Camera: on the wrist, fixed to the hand. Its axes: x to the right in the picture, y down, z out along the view.
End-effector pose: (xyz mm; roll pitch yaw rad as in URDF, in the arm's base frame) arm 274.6 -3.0 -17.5 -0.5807 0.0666 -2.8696
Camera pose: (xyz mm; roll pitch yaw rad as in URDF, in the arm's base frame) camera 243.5 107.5 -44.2 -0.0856 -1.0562 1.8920
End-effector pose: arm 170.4 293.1 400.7 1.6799 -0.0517 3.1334
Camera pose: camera 163.9 199.6 329.3 0.0462 1.2039 1.6030
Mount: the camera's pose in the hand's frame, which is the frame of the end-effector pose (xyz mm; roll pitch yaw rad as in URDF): 2.0 -81.4 -85.2 0.0074 -0.4756 -1.6088
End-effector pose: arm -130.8 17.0 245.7 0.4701 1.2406 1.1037
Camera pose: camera -148.2 -93.0 207.2 -1.2504 -0.0338 -0.4726
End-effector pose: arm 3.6 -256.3 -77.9 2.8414 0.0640 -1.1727
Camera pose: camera 100.7 -221.6 -20.8 -3.0293 0.7705 0.5077
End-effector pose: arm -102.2 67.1 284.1 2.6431 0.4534 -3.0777
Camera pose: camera -112.5 -46.0 315.5 -2.4096 0.8162 -0.8966
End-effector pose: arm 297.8 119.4 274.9 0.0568 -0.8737 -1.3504
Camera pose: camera 238.5 34.3 218.9 0.9131 -0.2374 3.0117
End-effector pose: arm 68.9 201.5 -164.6 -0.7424 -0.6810 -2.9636
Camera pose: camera 41.8 316.1 -169.4 1.1715 -0.7859 0.6881
